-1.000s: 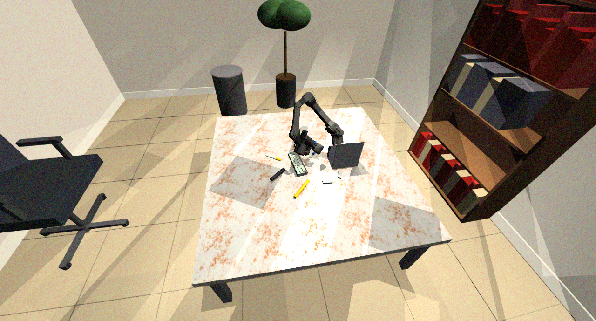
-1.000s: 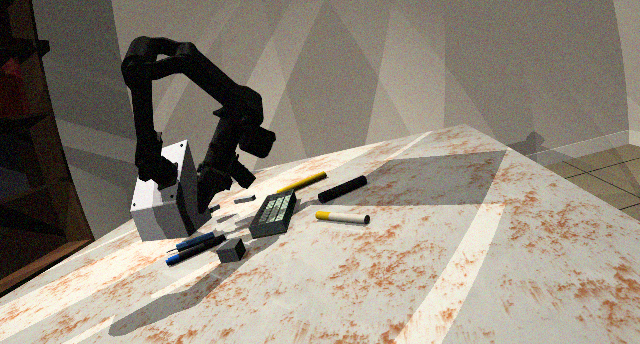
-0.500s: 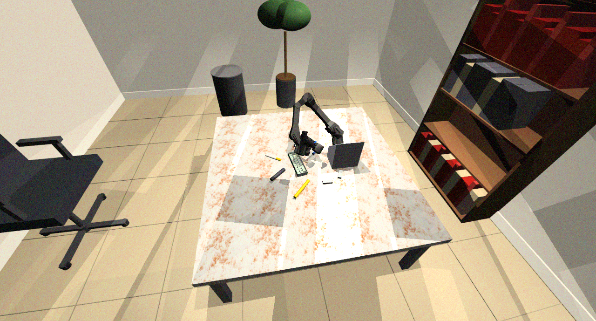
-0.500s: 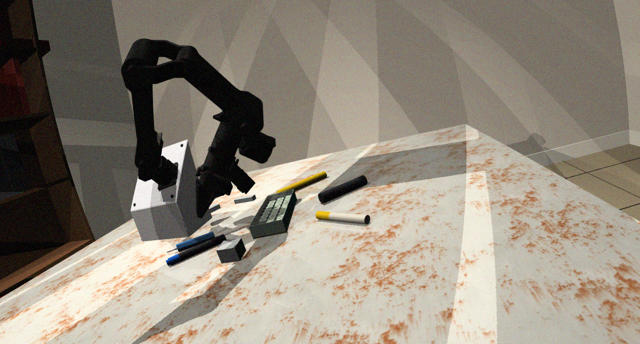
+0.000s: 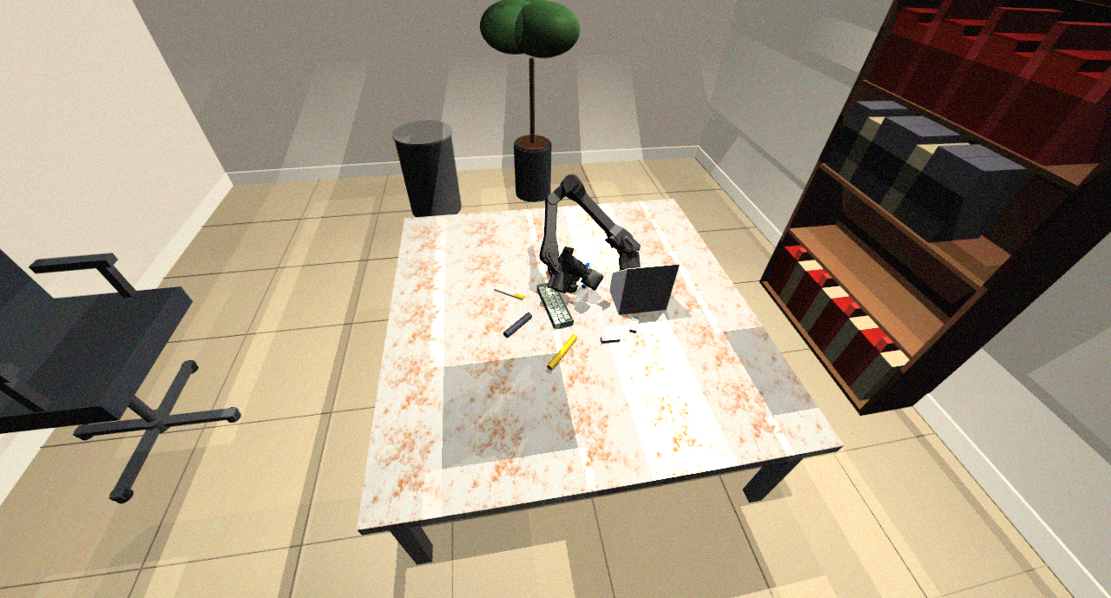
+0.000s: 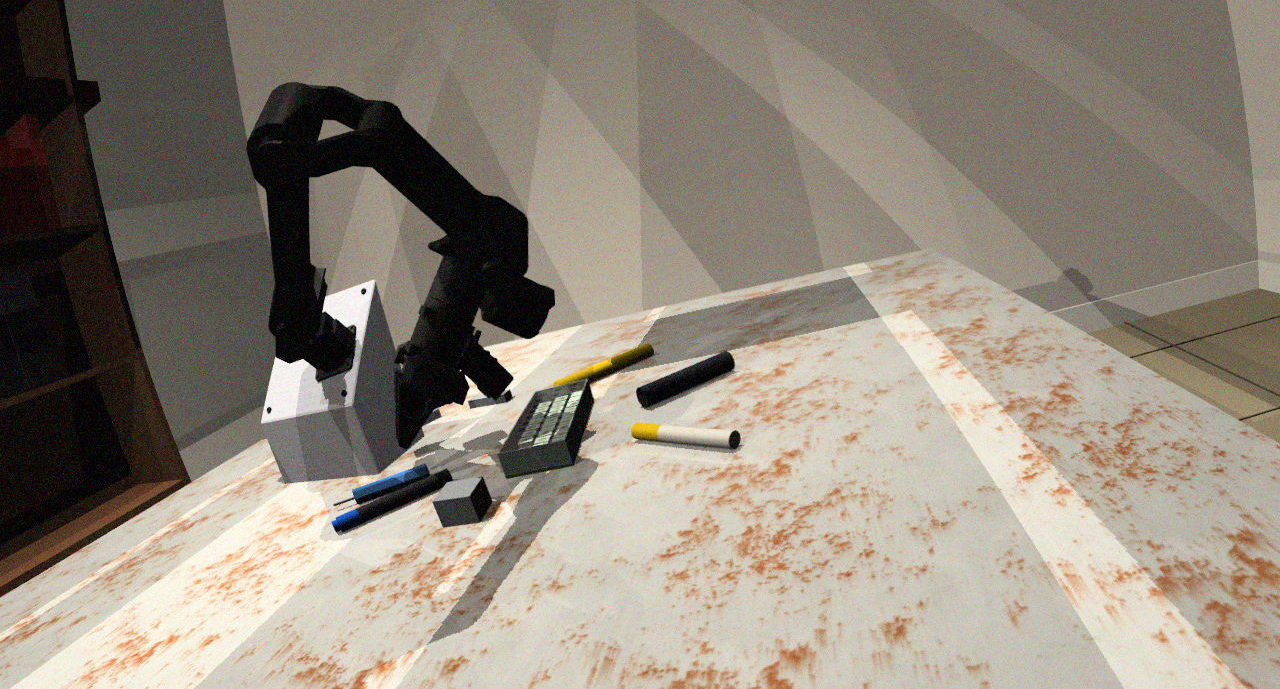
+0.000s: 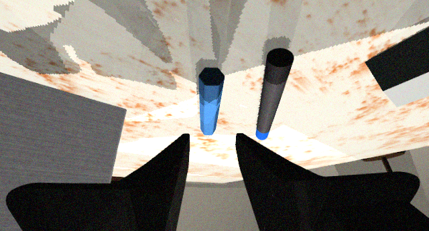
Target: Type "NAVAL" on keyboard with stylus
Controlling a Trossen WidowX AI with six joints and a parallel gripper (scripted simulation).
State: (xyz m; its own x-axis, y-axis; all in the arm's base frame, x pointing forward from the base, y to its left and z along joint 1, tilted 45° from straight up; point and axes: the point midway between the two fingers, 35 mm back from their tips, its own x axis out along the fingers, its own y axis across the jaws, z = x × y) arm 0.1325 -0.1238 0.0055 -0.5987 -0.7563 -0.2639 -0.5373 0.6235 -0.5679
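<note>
The blue stylus lies 50 mm behind my gripper tip, 30 mm to the right of it and 40 mm below it. Also, from my gripper tip: white-and-yellow marker: 280 mm ahead, 10 mm to the right, 40 mm below; dark cylinder: 290 mm ahead, 150 mm to the left, 30 mm below; grey cube: 100 mm ahead, 100 mm to the right, 30 mm below.
</note>
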